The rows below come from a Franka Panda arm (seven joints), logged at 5 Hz.
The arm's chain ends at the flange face. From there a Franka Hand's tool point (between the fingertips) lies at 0.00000 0.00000 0.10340 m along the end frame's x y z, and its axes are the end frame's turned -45 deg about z.
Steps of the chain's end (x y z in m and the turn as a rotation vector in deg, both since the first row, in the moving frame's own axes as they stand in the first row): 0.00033, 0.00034, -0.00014, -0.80, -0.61, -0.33; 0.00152, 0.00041, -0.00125, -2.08, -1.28, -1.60; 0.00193, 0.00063, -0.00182, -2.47, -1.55, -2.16; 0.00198, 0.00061, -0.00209, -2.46, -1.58, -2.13; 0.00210, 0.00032, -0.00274, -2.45, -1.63, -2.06; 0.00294, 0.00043, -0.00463, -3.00, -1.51, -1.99
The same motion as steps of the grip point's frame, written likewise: -0.00181, 0.00072, -0.00016, -0.13, -1.00, -0.33; -0.00349, 0.00245, -0.00134, -0.57, -2.38, -1.60; -0.00419, 0.00308, -0.00195, -0.65, -2.84, -2.16; -0.00416, 0.00305, -0.00222, -0.62, -2.86, -2.13; -0.00393, 0.00285, -0.00288, -0.58, -2.88, -2.06; -0.00394, 0.00438, -0.00481, -1.05, -3.19, -1.99
